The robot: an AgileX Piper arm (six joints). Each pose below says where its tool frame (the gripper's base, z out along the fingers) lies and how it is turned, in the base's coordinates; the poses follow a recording.
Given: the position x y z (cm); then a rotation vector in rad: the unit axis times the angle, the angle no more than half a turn.
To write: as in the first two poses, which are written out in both.
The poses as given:
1: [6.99 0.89 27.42 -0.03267 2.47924 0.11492]
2: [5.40 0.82 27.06 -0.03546 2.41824 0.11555]
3: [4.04 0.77 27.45 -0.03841 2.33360 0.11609]
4: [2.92 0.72 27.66 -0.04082 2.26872 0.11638]
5: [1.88 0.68 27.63 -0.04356 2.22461 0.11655]
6: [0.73 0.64 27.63 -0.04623 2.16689 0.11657]
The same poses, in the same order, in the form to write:
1: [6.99 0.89 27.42 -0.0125 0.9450 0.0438 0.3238]
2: [5.40 0.82 27.06 -0.0137 0.9347 0.0447 0.3524]
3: [4.04 0.77 27.45 -0.0151 0.9189 0.0457 0.3916]
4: [2.92 0.72 27.66 -0.0163 0.9056 0.0465 0.4212]
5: [1.88 0.68 27.63 -0.0175 0.8961 0.0469 0.4410]
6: [0.73 0.64 27.63 -0.0188 0.8829 0.0475 0.4667]
